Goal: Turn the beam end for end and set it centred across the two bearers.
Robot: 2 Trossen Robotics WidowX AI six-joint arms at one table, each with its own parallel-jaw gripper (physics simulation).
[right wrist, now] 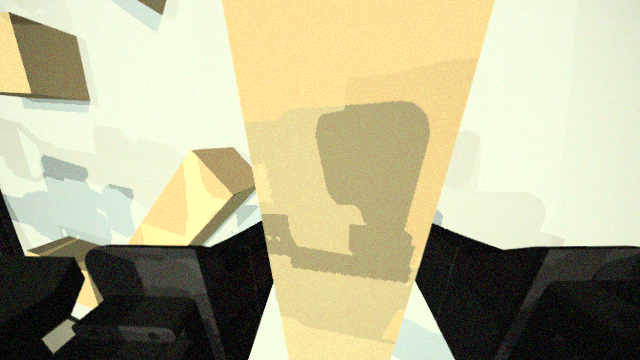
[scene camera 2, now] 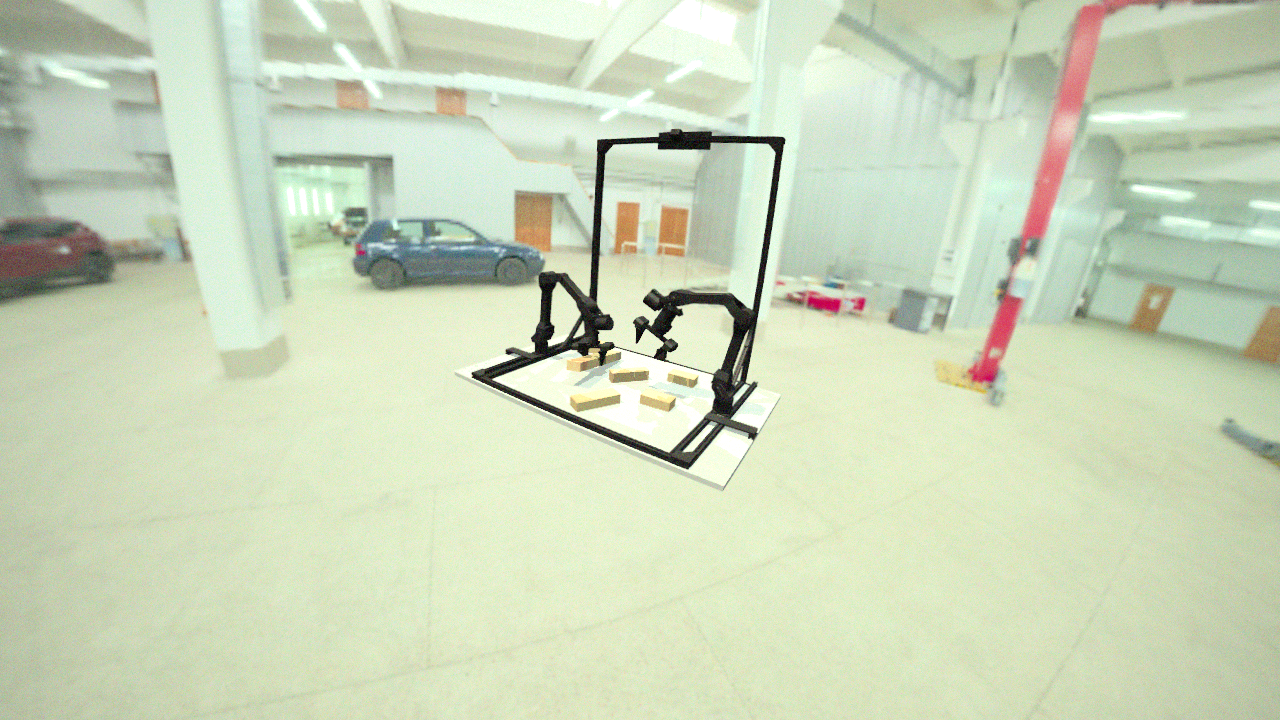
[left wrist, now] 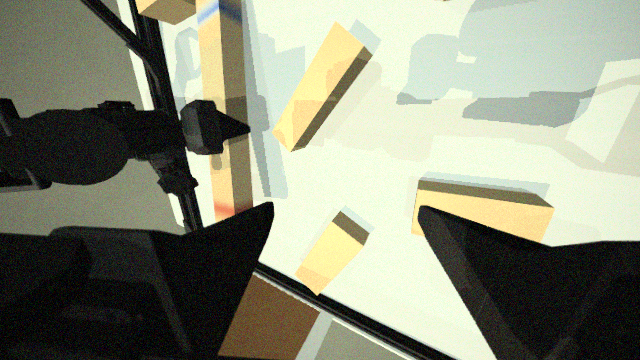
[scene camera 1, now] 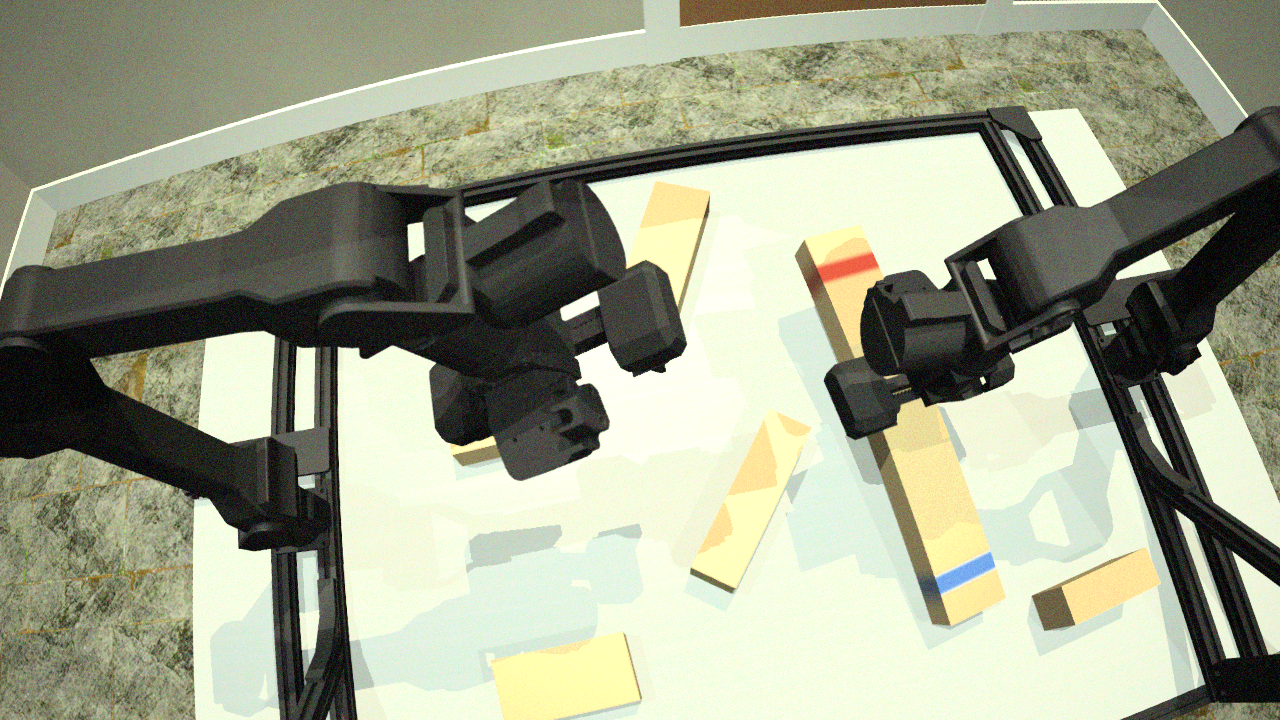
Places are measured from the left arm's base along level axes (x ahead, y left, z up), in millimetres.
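Pixels of known places: left gripper, between the fingertips: (scene camera 2: 645, 350) (left wrist: 345, 210) (scene camera 1: 609, 388); right gripper, between the fingertips: (right wrist: 339, 214) (left wrist: 239, 130); left arm's base, origin of its link: (scene camera 2: 722, 411) (scene camera 1: 301, 520); right arm's base, origin of its link: (scene camera 2: 541, 352) (scene camera 1: 1127, 359).
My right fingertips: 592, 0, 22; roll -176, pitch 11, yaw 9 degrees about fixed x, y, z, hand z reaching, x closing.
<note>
Ahead of a thing's pixels: the offset from my right fingertips to its top centre, as dx, dy, dz.
The beam (scene camera 1: 926, 479) (left wrist: 216, 71) (right wrist: 354, 71) (scene camera 2: 589, 362) is a long wooden bar with a red band at its far end and a blue band at its near end. My right gripper (scene camera 1: 887, 400) (right wrist: 339, 214) (left wrist: 239, 130) (scene camera 2: 597, 349) is shut on its middle and holds it a little above the table, at the right. A shorter wooden block @(-146, -55, +3) (scene camera 1: 747, 500) (left wrist: 322, 86) (right wrist: 193, 196) lies slantwise just left of the beam. Another block @(-175, +222, -3) (scene camera 1: 669, 229) (left wrist: 331, 255) lies at the back. My left gripper (scene camera 1: 599, 375) (left wrist: 345, 210) (scene camera 2: 652, 336) is open and empty, high over the table's left half.
A flat wooden block @(-340, -188, -3) (scene camera 1: 566, 675) lies at the front left. A small block @(-358, +73, -3) (scene camera 1: 473, 452) shows partly under the left arm. A black frame (scene camera 1: 780, 146) borders the white table. Beyond it is a stone floor.
</note>
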